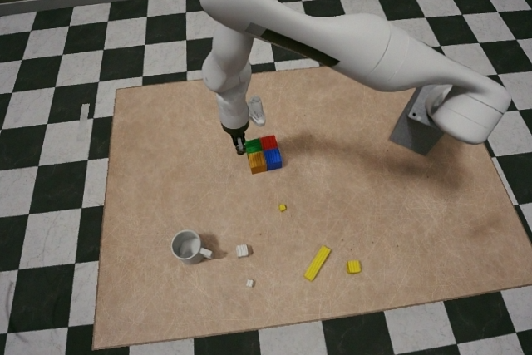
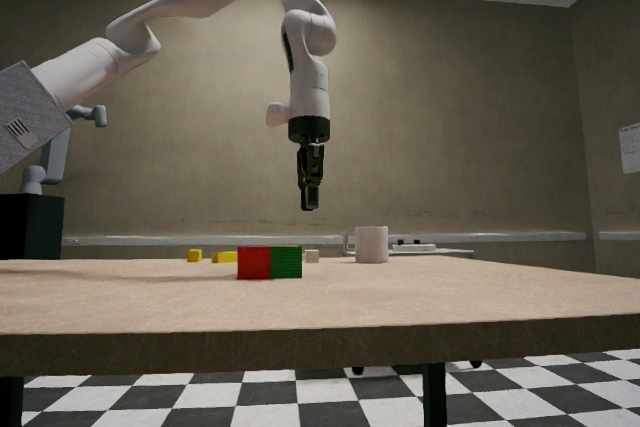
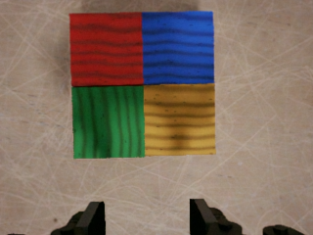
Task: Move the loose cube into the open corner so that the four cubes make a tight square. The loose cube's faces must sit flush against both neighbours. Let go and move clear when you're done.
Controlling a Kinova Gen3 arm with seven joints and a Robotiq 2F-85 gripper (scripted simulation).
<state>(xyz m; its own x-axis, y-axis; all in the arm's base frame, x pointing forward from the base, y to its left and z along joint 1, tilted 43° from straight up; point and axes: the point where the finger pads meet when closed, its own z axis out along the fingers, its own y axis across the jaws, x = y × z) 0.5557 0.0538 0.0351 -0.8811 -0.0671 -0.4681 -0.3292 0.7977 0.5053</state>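
Now: hand 100 mm above the green cube, 40 mm to the left of it and 30 mm past it. Round my hand: red cube (100 mm below, 80 mm behind, 60 mm to the right); then blue cube (100 mm below, 100 mm behind, 10 mm to the right); then orange cube (100 mm below, 50 mm behind, 10 mm to the left).
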